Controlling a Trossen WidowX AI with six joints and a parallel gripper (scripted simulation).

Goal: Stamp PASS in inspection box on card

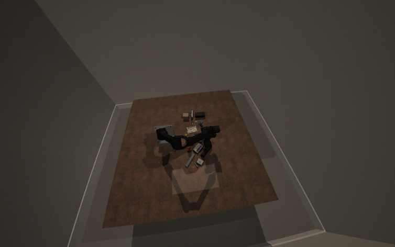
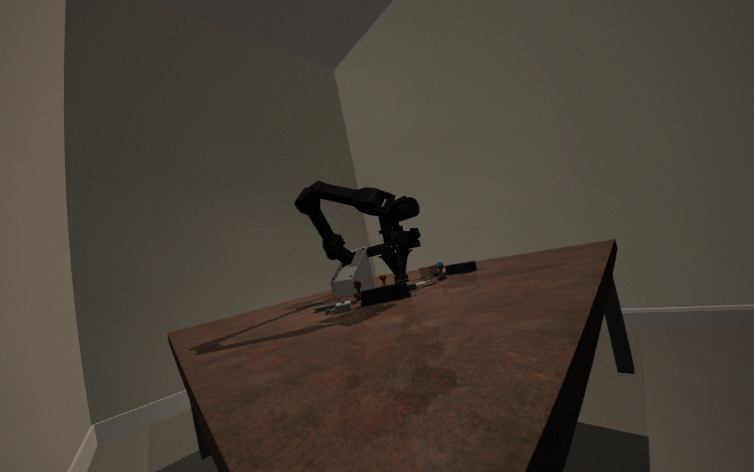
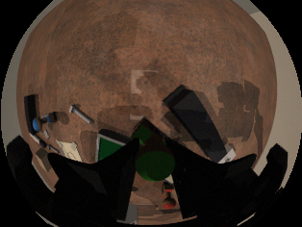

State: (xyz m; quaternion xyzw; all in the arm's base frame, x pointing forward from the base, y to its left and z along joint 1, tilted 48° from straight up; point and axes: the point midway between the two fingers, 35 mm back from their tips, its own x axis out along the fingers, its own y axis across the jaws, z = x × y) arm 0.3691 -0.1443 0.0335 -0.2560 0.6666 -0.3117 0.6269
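Right now my gripper tip is 7 cm to the right of the green ink pad, 7 cm past it and 5 cm above it. From my gripper tip the other things lie so: long black block: 8 cm to the right, 4 cm below, 1 cm behind; then blue-and-white box: 8 cm behind, 4 cm to the right, 4 cm below; then green-knobbed stamp: right at my gripper tip.
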